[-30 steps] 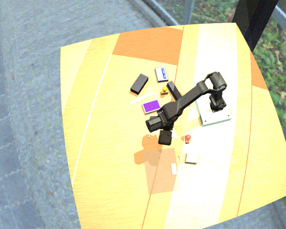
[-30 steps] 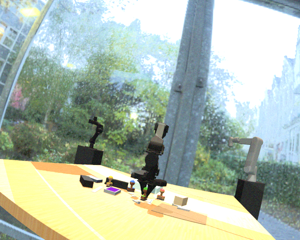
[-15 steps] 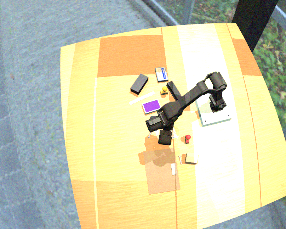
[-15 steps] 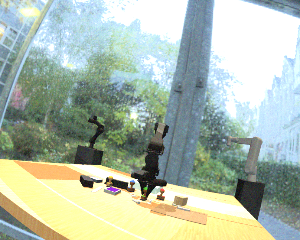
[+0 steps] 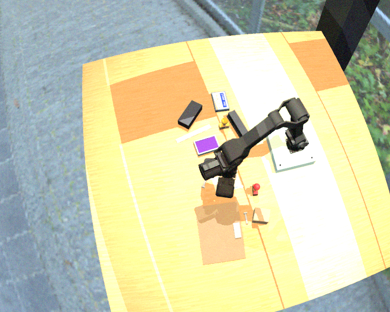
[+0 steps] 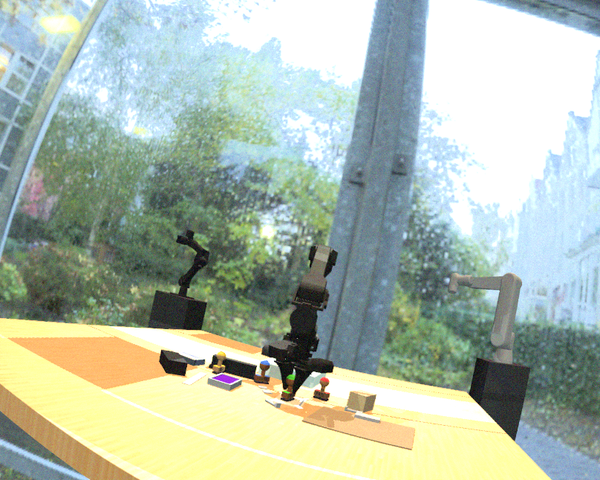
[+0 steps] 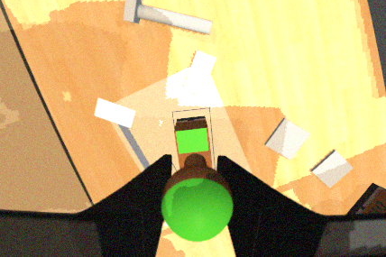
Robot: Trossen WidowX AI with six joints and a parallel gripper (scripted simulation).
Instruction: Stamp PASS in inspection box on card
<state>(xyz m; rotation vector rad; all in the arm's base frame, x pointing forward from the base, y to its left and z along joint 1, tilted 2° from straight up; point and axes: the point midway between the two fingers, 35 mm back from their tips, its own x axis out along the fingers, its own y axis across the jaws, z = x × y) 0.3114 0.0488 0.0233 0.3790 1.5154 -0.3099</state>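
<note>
Right now the green-knobbed stamp is right at my gripper tip. Also, from my gripper tip: white card 30 mm below, 10 mm to the left; red-knobbed stamp 100 mm behind, 70 mm to the left; blue-knobbed stamp 100 mm to the right, 100 mm behind.
</note>
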